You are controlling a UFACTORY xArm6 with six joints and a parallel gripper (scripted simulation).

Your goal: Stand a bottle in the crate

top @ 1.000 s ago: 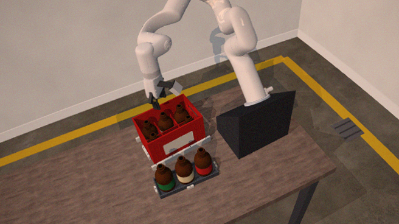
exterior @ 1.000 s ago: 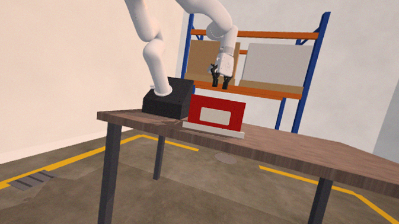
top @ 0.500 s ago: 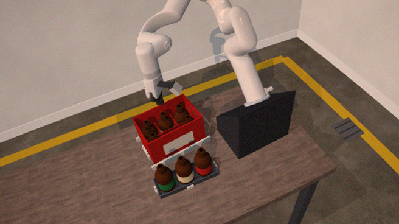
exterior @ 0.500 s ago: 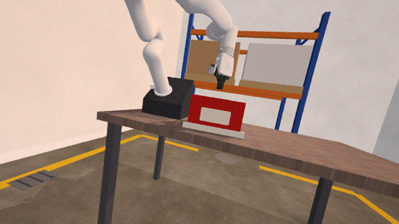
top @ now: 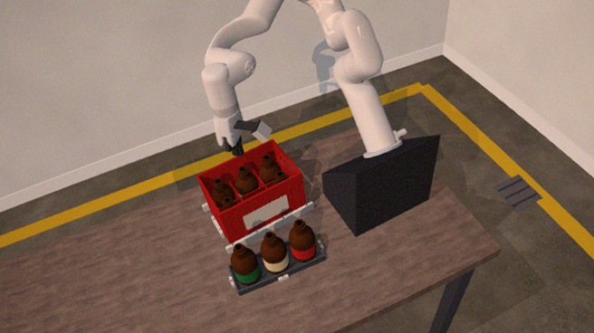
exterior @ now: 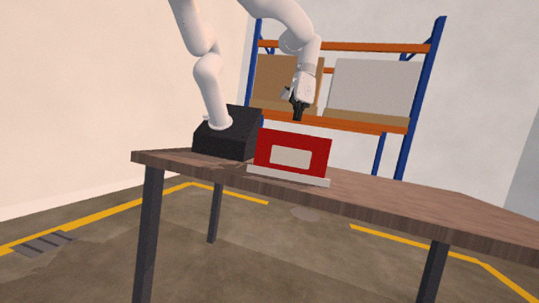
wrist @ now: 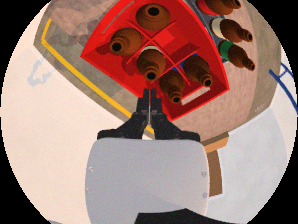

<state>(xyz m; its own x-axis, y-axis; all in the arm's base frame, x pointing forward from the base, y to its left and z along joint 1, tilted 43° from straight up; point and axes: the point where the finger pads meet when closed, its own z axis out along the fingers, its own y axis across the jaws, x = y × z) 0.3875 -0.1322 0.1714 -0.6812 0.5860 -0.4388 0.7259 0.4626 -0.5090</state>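
My hand is 28 cm to the right of the red-labelled bottle, 16 cm above it and 3 cm past it. The rest, counted from my hand: crate 16 cm below, 4 cm to the left; green-label bottle 25 cm to the left, 16 cm below, 14 cm ahead; grey tray 26 cm to the left, 23 cm below, 6 cm ahead.
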